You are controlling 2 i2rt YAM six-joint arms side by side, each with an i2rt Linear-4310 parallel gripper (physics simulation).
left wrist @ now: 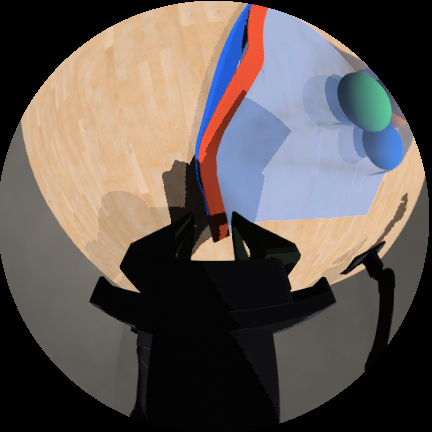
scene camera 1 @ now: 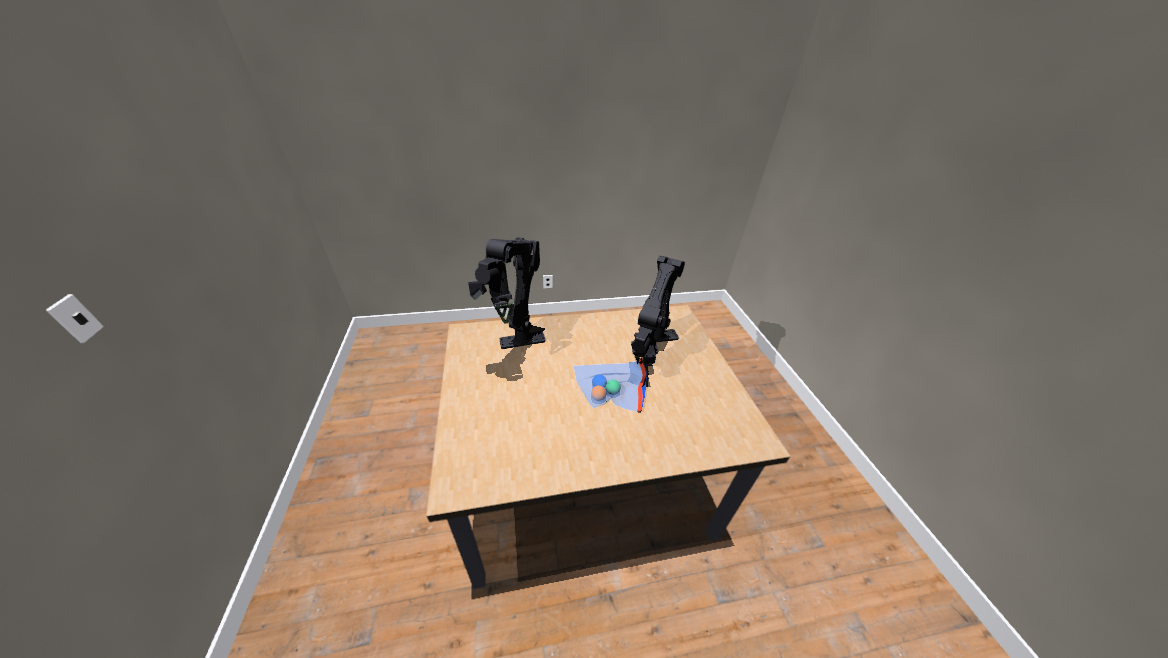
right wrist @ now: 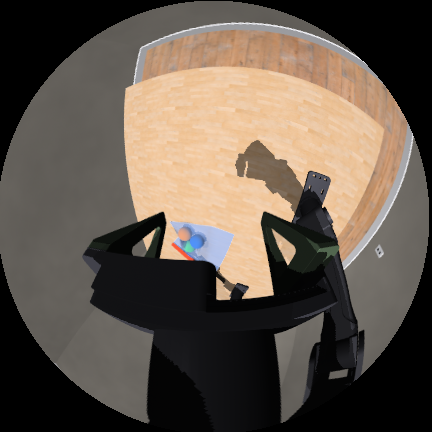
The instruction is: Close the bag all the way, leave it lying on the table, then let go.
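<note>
A translucent light-blue bag (scene camera 1: pixel 625 369) (left wrist: pixel 310 192) (right wrist: pixel 221 245) lies on the table. Its mouth has a red strip (scene camera 1: pixel 640 398) (left wrist: pixel 209 182) (right wrist: pixel 182 251) and a blue strip (scene camera 1: pixel 644 393) (left wrist: pixel 225 75). The strips stand apart over the far part in the left wrist view and lie close together nearer my fingers. My left gripper (scene camera 1: pixel 644 360) (left wrist: pixel 212 216) is partly open, with the strips' near end between or just below its fingertips; I see no grip on it. My right gripper (scene camera 1: pixel 503 311) (right wrist: pixel 213 216) is wide open and empty, high above the table, away from the bag.
A green ball (scene camera 1: pixel 613 386) (left wrist: pixel 364 102) (right wrist: pixel 188 247), a blue ball (scene camera 1: pixel 599 380) (left wrist: pixel 382 146) (right wrist: pixel 197 241) and an orange ball (scene camera 1: pixel 598 393) (left wrist: pixel 398 120) (right wrist: pixel 184 233) sit together at the bag's far side from the strips. The table (scene camera 1: pixel 531 449) ends at a dark front edge.
</note>
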